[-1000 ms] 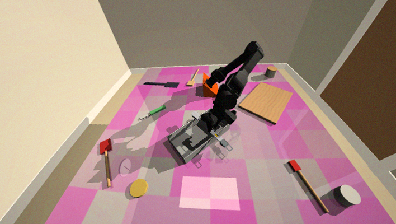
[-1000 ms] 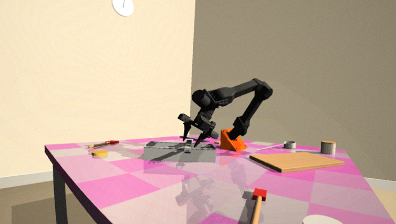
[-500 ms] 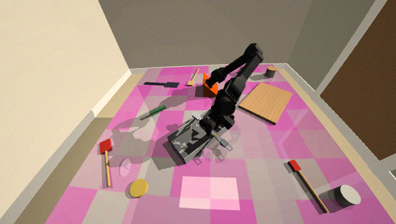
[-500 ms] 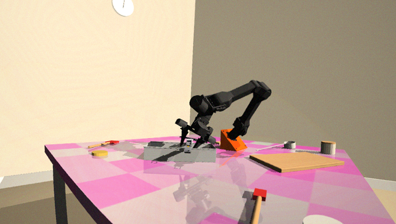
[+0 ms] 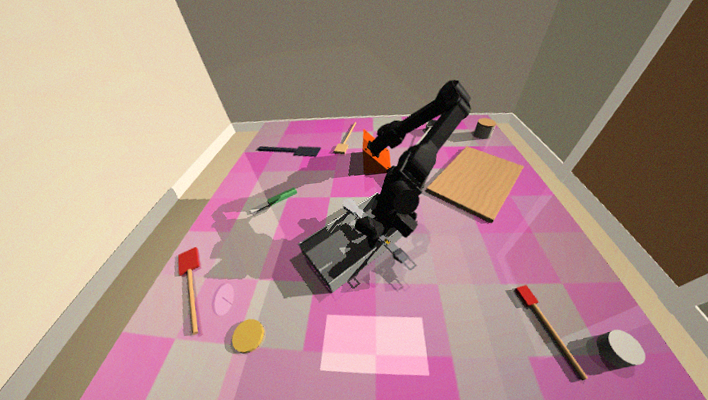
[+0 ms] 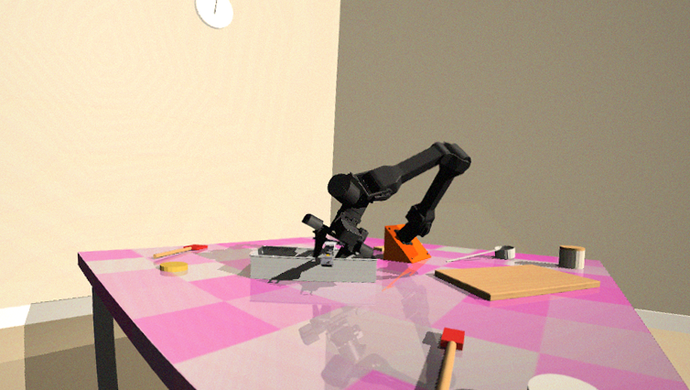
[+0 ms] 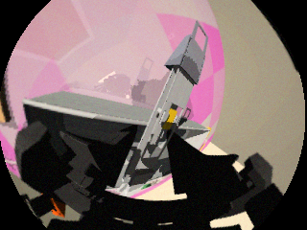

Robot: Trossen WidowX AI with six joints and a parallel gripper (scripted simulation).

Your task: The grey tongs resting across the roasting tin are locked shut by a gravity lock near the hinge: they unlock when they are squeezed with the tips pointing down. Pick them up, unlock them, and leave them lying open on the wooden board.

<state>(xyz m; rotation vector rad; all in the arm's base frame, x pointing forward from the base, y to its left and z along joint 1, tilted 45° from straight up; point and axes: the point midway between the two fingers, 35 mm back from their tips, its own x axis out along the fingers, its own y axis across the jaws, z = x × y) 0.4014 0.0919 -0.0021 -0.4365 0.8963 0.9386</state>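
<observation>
The roasting tin lies 20 mm behind my gripper tip and 50 mm to the right of it. Also, from my gripper tip: yellow lock piece 10 mm ahead, 30 mm to the left, 40 mm above; green-handled knife 150 mm behind, 400 mm to the right, 20 mm below; yellow disc 280 mm ahead, 260 mm to the right, 20 mm below.
</observation>
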